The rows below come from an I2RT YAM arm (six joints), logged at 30 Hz.
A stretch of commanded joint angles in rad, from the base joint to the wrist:
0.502, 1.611, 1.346, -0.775, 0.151, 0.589
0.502, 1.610, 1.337, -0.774, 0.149, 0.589
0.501, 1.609, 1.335, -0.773, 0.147, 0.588
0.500, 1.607, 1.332, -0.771, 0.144, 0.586
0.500, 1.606, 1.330, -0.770, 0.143, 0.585
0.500, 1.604, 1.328, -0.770, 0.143, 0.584
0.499, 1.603, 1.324, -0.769, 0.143, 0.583
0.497, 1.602, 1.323, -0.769, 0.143, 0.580
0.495, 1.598, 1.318, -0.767, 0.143, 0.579
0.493, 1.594, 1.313, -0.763, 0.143, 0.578
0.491, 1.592, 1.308, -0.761, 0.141, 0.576
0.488, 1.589, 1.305, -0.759, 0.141, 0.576
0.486, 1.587, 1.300, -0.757, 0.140, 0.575
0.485, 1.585, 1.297, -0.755, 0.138, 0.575
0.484, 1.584, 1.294, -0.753, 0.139, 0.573
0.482, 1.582, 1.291, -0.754, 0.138, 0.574
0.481, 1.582, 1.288, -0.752, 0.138, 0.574
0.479, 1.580, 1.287, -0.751, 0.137, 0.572
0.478, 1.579, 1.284, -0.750, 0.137, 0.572
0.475, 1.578, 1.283, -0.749, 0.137, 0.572
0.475, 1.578, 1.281, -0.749, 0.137, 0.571
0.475, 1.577, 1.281, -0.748, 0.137, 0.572
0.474, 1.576, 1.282, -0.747, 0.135, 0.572
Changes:
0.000, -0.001, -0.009, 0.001, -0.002, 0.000
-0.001, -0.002, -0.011, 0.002, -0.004, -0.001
-0.002, -0.004, -0.014, 0.004, -0.007, -0.003
-0.002, -0.005, -0.016, 0.005, -0.008, -0.004
-0.002, -0.007, -0.018, 0.005, -0.008, -0.005
-0.003, -0.008, -0.022, 0.006, -0.008, -0.006
-0.005, -0.009, -0.023, 0.006, -0.008, -0.009
-0.007, -0.013, -0.028, 0.008, -0.008, -0.010
-0.009, -0.017, -0.033, 0.012, -0.008, -0.011
-0.011, -0.019, -0.038, 0.014, -0.010, -0.013
-0.014, -0.022, -0.041, 0.016, -0.010, -0.013
-0.016, -0.024, -0.046, 0.018, -0.011, -0.014
-0.017, -0.026, -0.049, 0.020, -0.013, -0.014
-0.018, -0.027, -0.052, 0.022, -0.012, -0.016
-0.020, -0.029, -0.055, 0.021, -0.013, -0.015
-0.021, -0.029, -0.058, 0.023, -0.013, -0.015
-0.023, -0.031, -0.059, 0.024, -0.014, -0.017
-0.024, -0.032, -0.062, 0.025, -0.014, -0.017
-0.027, -0.033, -0.063, 0.026, -0.014, -0.017
-0.027, -0.033, -0.065, 0.026, -0.014, -0.018
-0.027, -0.034, -0.065, 0.027, -0.014, -0.017
-0.028, -0.035, -0.064, 0.028, -0.016, -0.017

